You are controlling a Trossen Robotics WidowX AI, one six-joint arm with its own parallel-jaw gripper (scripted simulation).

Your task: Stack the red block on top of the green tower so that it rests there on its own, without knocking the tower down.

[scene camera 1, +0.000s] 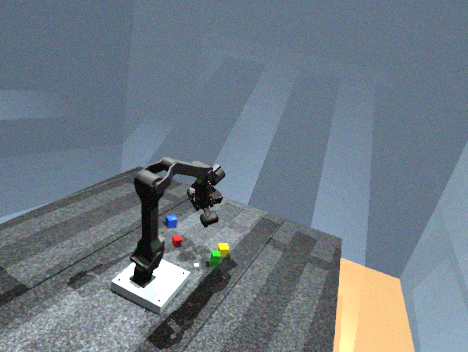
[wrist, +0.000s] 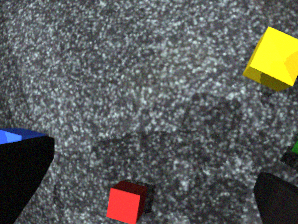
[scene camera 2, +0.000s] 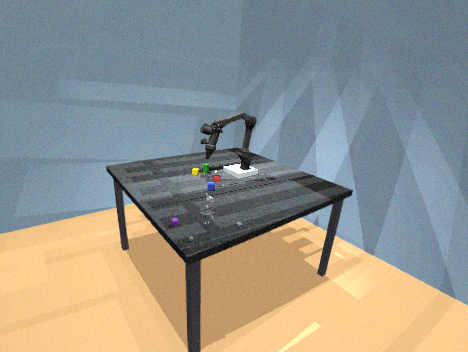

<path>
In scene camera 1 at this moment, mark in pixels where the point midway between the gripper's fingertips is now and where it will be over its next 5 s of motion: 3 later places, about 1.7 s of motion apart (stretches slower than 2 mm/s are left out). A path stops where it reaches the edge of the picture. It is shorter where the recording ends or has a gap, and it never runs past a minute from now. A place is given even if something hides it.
The gripper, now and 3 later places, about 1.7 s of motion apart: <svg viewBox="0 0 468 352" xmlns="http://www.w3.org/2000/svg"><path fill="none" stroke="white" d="M201 218L177 238L179 221L217 237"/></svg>
</path>
